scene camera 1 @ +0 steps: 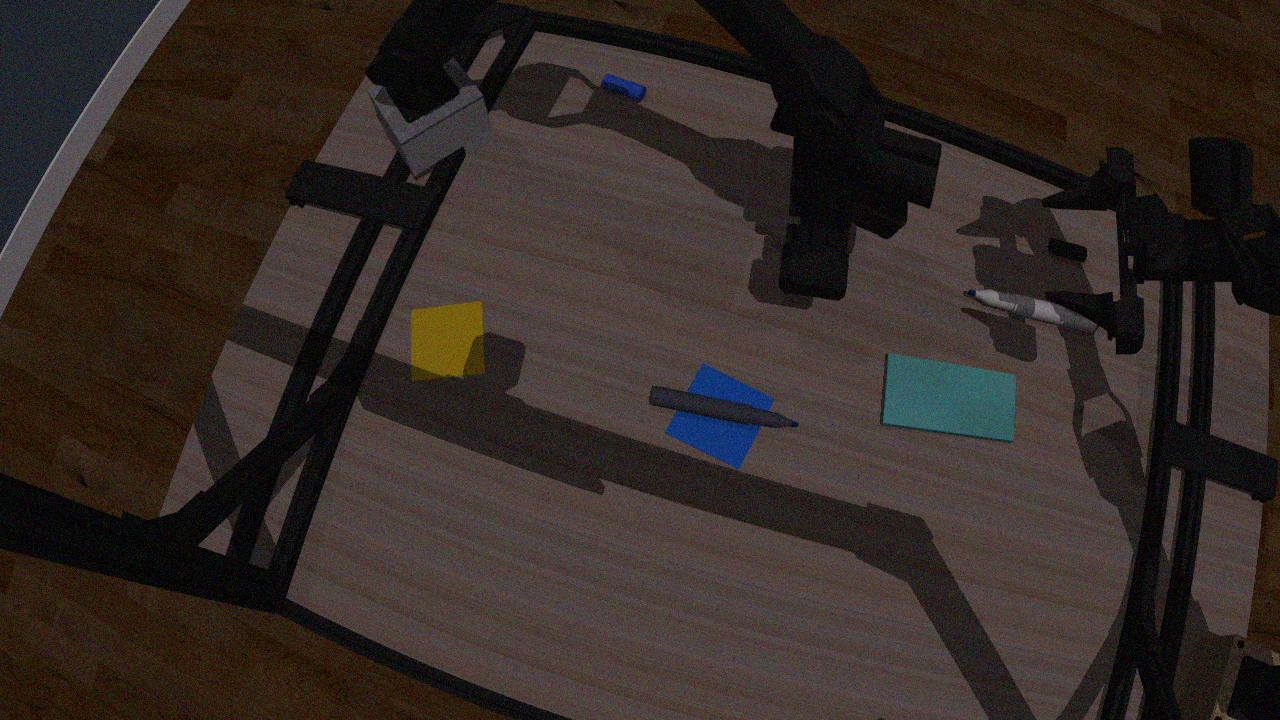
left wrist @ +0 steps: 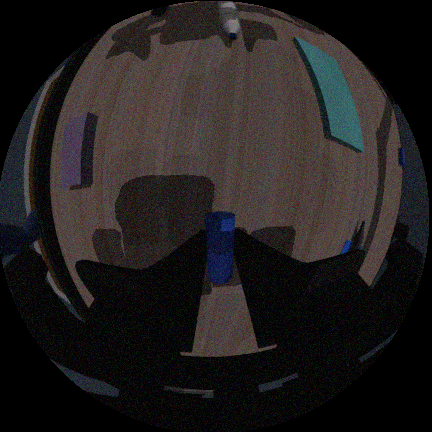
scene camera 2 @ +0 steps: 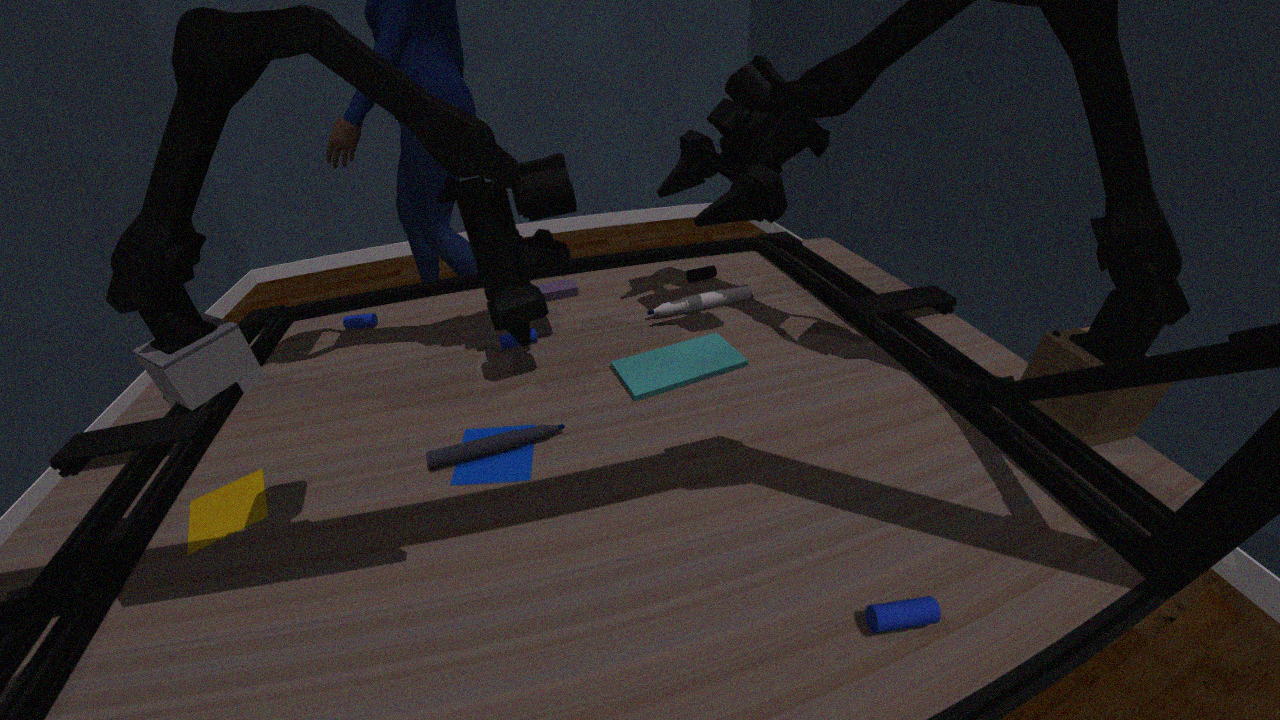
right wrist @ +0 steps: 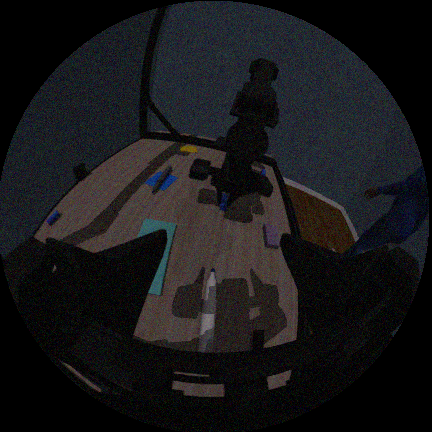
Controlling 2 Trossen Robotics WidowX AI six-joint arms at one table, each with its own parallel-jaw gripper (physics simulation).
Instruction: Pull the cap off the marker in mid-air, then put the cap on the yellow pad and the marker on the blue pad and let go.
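Frame: origin at the left arm's base, x ahead, y left, z up, level; millimetres.
Seen in the pictures: left gripper, between the fingertips: (scene camera 1: 815, 249) (left wrist: 219, 234) (scene camera 2: 524, 341) (right wrist: 222, 205); right gripper, between the fingertips: (scene camera 1: 1044, 247) (scene camera 2: 675, 208) (right wrist: 225, 237); left arm's base, origin of its link: (scene camera 1: 422, 91) (left wrist: 188, 392) (scene camera 2: 184, 336); right arm's base, origin of its link: (scene camera 1: 1255, 693) (scene camera 2: 1110, 351).
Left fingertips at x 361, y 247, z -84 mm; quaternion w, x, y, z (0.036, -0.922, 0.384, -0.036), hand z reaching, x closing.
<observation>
Pixels of each thing's middle, then the offset from my left fingertips to it.
- blue cap, middle of its body: (left wrist: 218, 247) (scene camera 2: 518, 338) (right wrist: 223, 201) 6 mm back, 5 mm right, 6 mm up
- white-and-grey marker, middle of its body: (scene camera 1: 1033, 308) (scene camera 2: 700, 301) (right wrist: 208, 315) 193 mm ahead, 169 mm left, 8 mm up
- dark grey marker, middle of its body: (scene camera 1: 727, 410) (scene camera 2: 497, 443) (right wrist: 161, 178) 85 mm ahead, 177 mm right, 6 mm up
- blue pad, middle of its body: (scene camera 1: 720, 415) (scene camera 2: 495, 453) (right wrist: 160, 179) 84 mm ahead, 183 mm right, 3 mm down
- yellow pad, middle of its body: (scene camera 1: 446, 340) (scene camera 2: 227, 508) (right wrist: 188, 148) 128 mm back, 357 mm right, 3 mm down
- black cap, middle of its body: (scene camera 1: 1067, 250) (scene camera 2: 701, 274) (right wrist: 257, 342) 170 mm ahead, 266 mm left, 7 mm up
- teal slab, middle of its body: (scene camera 1: 952, 399) (scene camera 2: 679, 363) (left wrist: 333, 86) (right wrist: 149, 252) 209 mm ahead, 19 mm left, 1 mm up
- purple block, middle of its body: (left wrist: 75, 150) (scene camera 2: 557, 290) (right wrist: 270, 235) 31 mm back, 141 mm left, 4 mm up
My left gripper (scene camera 1: 812, 270) (scene camera 2: 516, 334) (left wrist: 219, 234) is low at the table, shut on a blue cap (scene camera 2: 520, 340) (left wrist: 220, 262) (right wrist: 223, 202); scene camera 1 hides this cap. My right gripper (scene camera 1: 1047, 250) (scene camera 2: 679, 207) (right wrist: 225, 237) is open and empty, above a white-and-grey marker (scene camera 1: 1042, 310) (scene camera 2: 702, 302) (left wrist: 230, 20) (right wrist: 207, 322) whose blue tip is bare. A dark grey marker (scene camera 1: 720, 407) (scene camera 2: 492, 445), its narrow tip bare, lies across the blue pad (scene camera 1: 735, 447) (scene camera 2: 494, 472). The yellow pad (scene camera 1: 438, 338) (scene camera 2: 223, 512) (right wrist: 188, 149) lies at the left.
Other blue caps (scene camera 1: 622, 86) (scene camera 2: 359, 320) (scene camera 2: 903, 614) lie at the back left and front right. A black cap (scene camera 1: 1067, 249) (scene camera 2: 700, 274) lies behind the white marker. A teal slab (scene camera 1: 948, 398) (scene camera 2: 678, 365) (left wrist: 332, 95) and a purple block (scene camera 2: 559, 289) (left wrist: 75, 150) (right wrist: 271, 235) lie near the arms.
</observation>
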